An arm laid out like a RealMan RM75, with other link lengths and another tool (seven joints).
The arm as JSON. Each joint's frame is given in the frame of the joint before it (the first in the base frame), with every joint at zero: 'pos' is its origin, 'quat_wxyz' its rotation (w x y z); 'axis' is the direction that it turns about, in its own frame. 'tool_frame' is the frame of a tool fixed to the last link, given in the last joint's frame.
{
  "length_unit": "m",
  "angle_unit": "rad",
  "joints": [
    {
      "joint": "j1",
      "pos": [
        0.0,
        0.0,
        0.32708
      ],
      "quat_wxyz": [
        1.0,
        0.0,
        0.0,
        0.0
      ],
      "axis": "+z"
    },
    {
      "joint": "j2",
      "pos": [
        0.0,
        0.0,
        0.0
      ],
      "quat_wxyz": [
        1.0,
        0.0,
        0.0,
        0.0
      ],
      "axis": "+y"
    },
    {
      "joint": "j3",
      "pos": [
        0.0,
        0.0,
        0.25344
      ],
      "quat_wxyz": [
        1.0,
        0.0,
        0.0,
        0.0
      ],
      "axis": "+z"
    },
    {
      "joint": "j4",
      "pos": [
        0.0,
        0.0,
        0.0
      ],
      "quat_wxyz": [
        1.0,
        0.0,
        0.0,
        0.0
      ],
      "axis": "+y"
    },
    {
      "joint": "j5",
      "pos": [
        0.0,
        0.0,
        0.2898
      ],
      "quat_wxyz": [
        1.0,
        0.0,
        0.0,
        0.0
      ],
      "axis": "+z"
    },
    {
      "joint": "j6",
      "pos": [
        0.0,
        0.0,
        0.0
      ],
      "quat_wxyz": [
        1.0,
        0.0,
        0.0,
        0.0
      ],
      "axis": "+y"
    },
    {
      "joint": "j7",
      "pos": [
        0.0,
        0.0,
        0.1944
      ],
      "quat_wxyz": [
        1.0,
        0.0,
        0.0,
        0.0
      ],
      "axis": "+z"
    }
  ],
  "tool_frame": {
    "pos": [
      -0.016,
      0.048,
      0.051
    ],
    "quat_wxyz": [
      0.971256,
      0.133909,
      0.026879,
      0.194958
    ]
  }
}
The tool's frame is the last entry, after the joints.
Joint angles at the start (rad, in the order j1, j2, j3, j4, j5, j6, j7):
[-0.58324 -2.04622 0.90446 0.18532 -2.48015 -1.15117 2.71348]
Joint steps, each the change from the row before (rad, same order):
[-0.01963 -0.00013 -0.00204 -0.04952 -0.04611 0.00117 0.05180]
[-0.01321 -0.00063 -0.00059 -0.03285 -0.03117 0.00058 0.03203]
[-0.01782 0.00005 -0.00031 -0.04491 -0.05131 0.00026 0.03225]
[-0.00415 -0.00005 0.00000 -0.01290 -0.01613 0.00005 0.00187]
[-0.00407 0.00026 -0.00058 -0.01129 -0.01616 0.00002 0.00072]
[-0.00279 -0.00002 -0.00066 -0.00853 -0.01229 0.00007 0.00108]
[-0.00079 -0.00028 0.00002 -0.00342 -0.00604 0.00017 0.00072]
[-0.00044 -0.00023 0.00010 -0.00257 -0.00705 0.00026 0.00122]
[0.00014 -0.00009 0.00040 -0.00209 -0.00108 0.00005 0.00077]
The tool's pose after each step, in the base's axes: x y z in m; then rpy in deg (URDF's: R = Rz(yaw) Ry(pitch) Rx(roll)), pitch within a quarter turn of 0, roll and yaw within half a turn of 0. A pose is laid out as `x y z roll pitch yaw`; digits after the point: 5 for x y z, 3 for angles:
-0.29715 0.52934 0.03873 -78.576 -21.458 -15.112
-0.30064 0.52969 0.03465 -78.053 -21.253 -14.125
-0.30596 0.53031 0.03142 -76.998 -21.724 -12.601
-0.30784 0.53010 0.03086 -76.657 -22.304 -12.056
-0.30952 0.53025 0.03109 -76.227 -22.904 -11.585
-0.31099 0.53023 0.03117 -75.898 -23.343 -11.204
-0.31180 0.53013 0.03120 -75.737 -23.535 -11.015
-0.31273 0.53017 0.03166 -75.501 -23.698 -10.843
-0.31335 0.52973 0.03110 -75.548 -23.723 -10.714

